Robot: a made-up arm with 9 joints. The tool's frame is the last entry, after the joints. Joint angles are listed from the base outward.
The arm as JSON. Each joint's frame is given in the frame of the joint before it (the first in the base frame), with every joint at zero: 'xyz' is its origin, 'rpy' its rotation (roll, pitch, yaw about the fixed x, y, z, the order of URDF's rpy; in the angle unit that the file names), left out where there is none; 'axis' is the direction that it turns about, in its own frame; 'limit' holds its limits. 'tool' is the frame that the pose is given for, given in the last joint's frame.
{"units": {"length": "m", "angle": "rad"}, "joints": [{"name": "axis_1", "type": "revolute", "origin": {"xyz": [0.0, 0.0, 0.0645]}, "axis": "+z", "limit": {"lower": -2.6, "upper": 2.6}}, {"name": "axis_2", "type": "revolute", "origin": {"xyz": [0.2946, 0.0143, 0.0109], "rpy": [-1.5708, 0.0, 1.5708]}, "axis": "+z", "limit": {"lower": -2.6, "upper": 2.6}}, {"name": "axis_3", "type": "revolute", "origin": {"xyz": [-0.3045, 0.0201, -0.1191], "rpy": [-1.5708, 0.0, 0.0]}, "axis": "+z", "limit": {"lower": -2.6, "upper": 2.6}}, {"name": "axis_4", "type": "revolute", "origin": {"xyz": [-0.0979, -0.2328, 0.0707], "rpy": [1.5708, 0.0, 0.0]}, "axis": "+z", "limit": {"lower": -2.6, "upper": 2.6}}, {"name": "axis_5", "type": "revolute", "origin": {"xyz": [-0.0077, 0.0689, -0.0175], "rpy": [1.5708, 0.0, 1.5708]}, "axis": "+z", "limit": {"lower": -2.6, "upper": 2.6}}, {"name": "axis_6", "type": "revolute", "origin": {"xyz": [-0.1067, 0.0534, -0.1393], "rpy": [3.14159, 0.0, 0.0]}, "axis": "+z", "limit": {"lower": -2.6, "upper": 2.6}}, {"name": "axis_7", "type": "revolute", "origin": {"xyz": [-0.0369, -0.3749, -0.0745], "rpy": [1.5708, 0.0, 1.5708]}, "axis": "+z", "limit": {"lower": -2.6, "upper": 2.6}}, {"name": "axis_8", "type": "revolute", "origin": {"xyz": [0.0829, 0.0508, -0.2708]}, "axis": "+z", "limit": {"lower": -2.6, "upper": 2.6}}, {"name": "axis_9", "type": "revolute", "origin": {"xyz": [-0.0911, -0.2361, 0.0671], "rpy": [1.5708, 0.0, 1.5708]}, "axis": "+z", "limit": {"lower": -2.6, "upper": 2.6}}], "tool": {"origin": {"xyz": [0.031, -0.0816, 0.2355], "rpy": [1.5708, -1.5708, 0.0]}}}
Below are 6 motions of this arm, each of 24 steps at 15 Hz.
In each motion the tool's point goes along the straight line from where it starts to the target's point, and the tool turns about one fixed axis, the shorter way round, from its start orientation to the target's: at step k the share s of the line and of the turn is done. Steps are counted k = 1, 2, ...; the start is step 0. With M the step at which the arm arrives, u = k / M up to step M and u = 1 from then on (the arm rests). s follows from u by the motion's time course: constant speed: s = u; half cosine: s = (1 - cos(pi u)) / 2; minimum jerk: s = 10 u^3 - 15 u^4 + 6 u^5.
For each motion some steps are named. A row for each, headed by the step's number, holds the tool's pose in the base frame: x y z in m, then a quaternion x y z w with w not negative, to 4 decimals.
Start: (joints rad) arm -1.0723 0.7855 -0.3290 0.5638 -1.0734 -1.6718 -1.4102 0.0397 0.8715
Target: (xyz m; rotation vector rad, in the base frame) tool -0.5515 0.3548 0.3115 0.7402 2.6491 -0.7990
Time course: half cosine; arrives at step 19
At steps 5, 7, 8, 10, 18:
5: -0.1904 0.1770 0.3426 0.3146 0.7143 -0.2289 0.5818
7: -0.2497 0.2062 0.3375 0.3100 0.7612 -0.2410 0.5160
8: -0.2833 0.2228 0.3346 0.3065 0.7856 -0.2472 0.4772
10: -0.3540 0.2576 0.3285 0.2971 0.8313 -0.2583 0.3924
18: -0.5486 0.3534 0.3118 0.2567 0.9152 -0.2762 0.1421

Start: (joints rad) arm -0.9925 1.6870 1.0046 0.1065 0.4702 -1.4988 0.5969 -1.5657 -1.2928
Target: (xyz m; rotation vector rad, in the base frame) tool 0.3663 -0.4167 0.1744 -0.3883 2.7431 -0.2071
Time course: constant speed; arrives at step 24
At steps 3, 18, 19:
3: 0.6047 -0.3269 0.4716 -0.2097 0.7031 -0.4308 0.5254
18: 0.4344 -0.3910 0.2593 -0.1640 0.9246 -0.1834 0.2908
19: 0.4231 -0.3953 0.2452 -0.1599 0.9341 -0.1654 0.2729

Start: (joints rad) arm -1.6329 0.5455 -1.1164 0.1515 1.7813 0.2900 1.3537 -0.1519 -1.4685
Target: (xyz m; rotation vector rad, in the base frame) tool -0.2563 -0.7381 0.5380 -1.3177 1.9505 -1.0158
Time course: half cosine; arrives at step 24
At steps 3, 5, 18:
3: -0.2698 -0.7223 0.2118 0.4914 -0.8611 -0.1081 0.0727
5: -0.2688 -0.7234 0.2339 0.4979 -0.8628 -0.0741 0.0478
18: -0.2583 -0.7357 0.4883 -0.5056 0.7701 -0.3106 0.2344

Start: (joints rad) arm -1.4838 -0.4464 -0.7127 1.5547 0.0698 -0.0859 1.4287 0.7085 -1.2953
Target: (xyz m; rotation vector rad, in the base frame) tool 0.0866 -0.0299 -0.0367 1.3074 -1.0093 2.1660
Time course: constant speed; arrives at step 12
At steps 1, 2, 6, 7, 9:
1: -0.4583 0.0436 0.2086 0.3096 -0.2111 0.8845 0.2780
2: -0.4087 0.0369 0.1863 0.3251 -0.2256 0.8771 0.2723
6: -0.2106 0.0102 0.0971 0.3854 -0.2822 0.8428 0.2479
7: -0.1611 0.0035 0.0748 0.4000 -0.2960 0.8331 0.2414
9: -0.0620 -0.0099 0.0302 0.4285 -0.3231 0.8123 0.2282

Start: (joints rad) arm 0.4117 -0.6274 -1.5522 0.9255 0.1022 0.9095 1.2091 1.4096 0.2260
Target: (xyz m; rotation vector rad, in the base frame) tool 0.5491 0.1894 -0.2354 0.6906 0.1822 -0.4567
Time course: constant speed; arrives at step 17
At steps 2, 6, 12, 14, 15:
2: 1.0411 -0.5005 -0.3805 0.7588 0.0444 -0.1948 0.6199
6: 0.9099 -0.3165 -0.3418 0.6617 0.0579 -0.2076 0.7181
12: 0.7131 -0.0406 -0.2838 0.4927 0.0759 -0.2192 0.8387
14: 0.6475 0.0514 -0.2644 0.4312 0.0812 -0.2209 0.8710
15: 0.6147 0.0974 -0.2548 0.3996 0.0837 -0.2214 0.8856

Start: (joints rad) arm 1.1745 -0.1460 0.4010 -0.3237 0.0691 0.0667 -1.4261 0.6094 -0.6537
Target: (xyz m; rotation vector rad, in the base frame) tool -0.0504 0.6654 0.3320 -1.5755 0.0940 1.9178
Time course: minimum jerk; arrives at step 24
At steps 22, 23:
22: -0.0504 0.6611 0.3324 -0.5979 0.0346 0.7315 0.3258
23: -0.0504 0.6648 0.3321 -0.6000 0.0356 0.7309 0.3234

